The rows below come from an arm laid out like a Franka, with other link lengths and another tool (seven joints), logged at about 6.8 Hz.
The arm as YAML. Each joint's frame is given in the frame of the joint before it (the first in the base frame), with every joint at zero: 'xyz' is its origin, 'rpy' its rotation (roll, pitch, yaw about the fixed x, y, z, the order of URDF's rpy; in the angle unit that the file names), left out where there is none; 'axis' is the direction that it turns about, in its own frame. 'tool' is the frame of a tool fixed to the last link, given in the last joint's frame.
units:
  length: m
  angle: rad
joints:
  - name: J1
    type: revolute
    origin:
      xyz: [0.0, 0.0, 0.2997]
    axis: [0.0, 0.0, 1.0]
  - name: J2
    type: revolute
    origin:
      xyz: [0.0, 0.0, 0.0]
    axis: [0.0, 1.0, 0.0]
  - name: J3
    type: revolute
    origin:
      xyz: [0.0, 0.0, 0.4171]
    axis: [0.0, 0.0, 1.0]
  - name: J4
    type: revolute
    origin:
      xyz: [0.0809, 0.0, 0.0]
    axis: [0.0, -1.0, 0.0]
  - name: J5
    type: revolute
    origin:
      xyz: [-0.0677, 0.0, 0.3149]
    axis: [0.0, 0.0, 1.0]
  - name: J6
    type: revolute
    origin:
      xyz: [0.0, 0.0, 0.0]
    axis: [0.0, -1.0, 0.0]
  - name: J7
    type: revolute
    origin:
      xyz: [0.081, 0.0, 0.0]
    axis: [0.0, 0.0, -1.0]
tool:
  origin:
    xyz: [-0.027, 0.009, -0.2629]
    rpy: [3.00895, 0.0, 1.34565]
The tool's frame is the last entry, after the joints.
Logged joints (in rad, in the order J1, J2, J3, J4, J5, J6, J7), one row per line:
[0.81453, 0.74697, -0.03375, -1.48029, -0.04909, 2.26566, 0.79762]
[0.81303, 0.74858, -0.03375, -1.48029, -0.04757, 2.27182, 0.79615]
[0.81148, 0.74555, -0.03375, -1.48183, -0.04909, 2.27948, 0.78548]
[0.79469, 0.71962, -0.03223, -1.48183, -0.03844, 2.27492, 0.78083]
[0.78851, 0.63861, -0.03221, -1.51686, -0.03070, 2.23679, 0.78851]
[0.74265, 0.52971, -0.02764, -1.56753, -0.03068, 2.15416, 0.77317]
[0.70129, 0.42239, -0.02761, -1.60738, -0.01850, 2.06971, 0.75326]
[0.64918, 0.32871, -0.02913, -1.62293, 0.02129, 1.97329, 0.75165]
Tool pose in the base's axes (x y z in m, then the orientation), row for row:
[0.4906, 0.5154, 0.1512, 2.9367, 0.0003, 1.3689]
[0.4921, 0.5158, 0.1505, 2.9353, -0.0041, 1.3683]
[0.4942, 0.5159, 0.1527, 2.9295, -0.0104, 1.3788]
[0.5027, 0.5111, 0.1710, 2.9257, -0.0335, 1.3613]
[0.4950, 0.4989, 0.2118, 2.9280, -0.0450, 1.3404]
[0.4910, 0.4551, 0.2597, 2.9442, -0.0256, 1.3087]
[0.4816, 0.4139, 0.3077, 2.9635, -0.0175, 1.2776]
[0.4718, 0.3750, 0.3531, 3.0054, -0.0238, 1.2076]
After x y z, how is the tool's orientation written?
As angles about the fixed x, y, z axes (roll, pitch, yaw), in radians.
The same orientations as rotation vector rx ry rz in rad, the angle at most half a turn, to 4 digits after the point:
[2.3061, 1.8819, 0.1931]
[2.3080, 1.8815, 0.1995]
[2.2982, 1.8923, 0.2135]
[2.3234, 1.8743, 0.2424]
[2.3490, 1.8526, 0.2520]
[2.3773, 1.8188, 0.2108]
[2.4128, 1.7890, 0.1810]
[2.5034, 1.7237, 0.1475]

